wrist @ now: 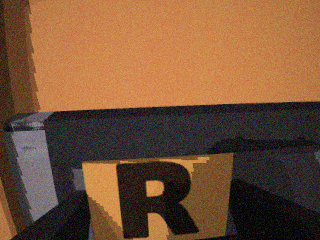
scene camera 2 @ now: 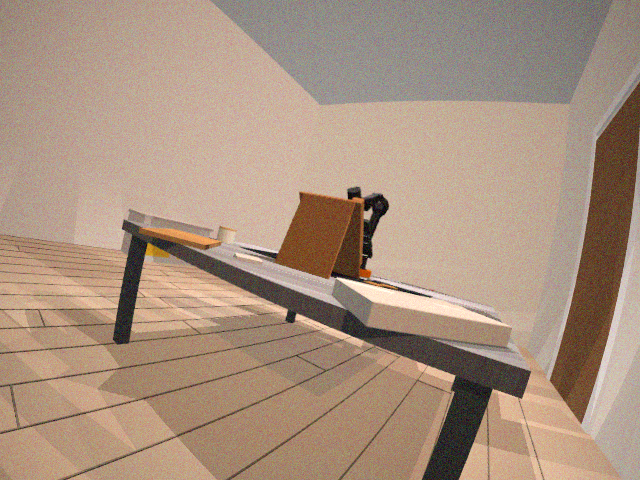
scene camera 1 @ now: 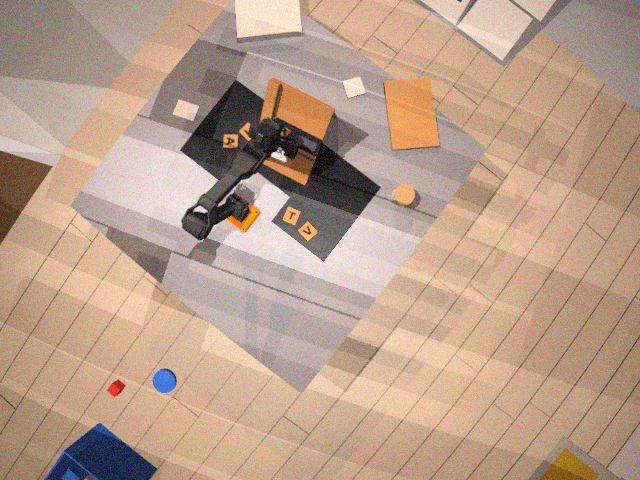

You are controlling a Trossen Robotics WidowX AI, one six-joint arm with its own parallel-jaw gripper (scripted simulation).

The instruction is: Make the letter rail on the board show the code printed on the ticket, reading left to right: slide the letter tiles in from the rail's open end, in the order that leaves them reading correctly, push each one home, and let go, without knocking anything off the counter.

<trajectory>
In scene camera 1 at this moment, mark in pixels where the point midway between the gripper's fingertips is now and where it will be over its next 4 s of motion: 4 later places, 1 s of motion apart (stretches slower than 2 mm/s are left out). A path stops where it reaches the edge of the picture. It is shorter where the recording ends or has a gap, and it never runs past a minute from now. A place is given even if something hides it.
My gripper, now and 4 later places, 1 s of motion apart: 283, 130; 281, 132; 280, 135; 278, 136; 288, 138
</trajectory>
